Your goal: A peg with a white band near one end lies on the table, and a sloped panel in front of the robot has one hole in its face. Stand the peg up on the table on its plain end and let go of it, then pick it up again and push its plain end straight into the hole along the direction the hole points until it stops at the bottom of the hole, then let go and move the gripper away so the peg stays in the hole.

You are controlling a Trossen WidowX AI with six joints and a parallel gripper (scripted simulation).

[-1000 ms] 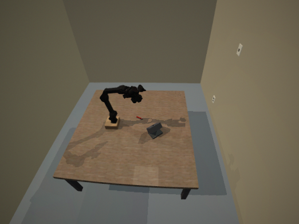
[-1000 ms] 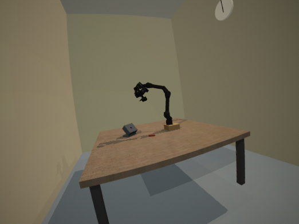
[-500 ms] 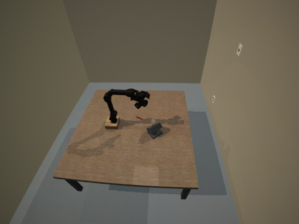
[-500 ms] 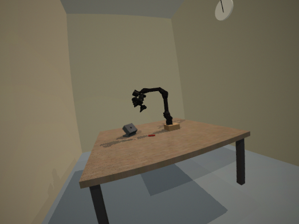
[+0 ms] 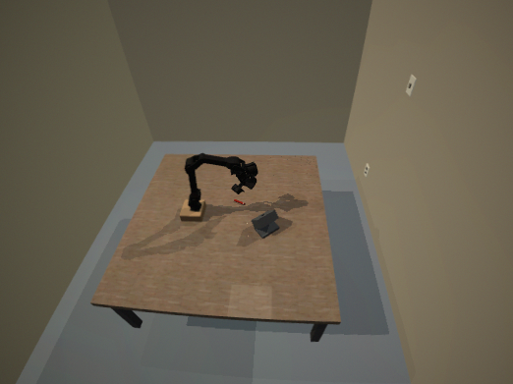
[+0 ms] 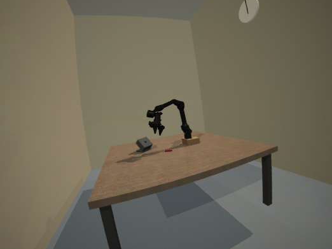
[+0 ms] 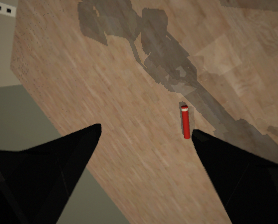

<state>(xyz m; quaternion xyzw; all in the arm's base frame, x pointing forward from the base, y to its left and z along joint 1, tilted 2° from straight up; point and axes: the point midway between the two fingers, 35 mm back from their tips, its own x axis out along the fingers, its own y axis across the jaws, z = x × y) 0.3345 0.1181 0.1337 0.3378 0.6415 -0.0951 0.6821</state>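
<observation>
Now: the red peg 16 cm below my gripper tip and 6 cm behind it. Also, from my gripper tip: dark grey sloped panel: 17 cm to the right, 12 cm ahead, 10 cm below.
</observation>
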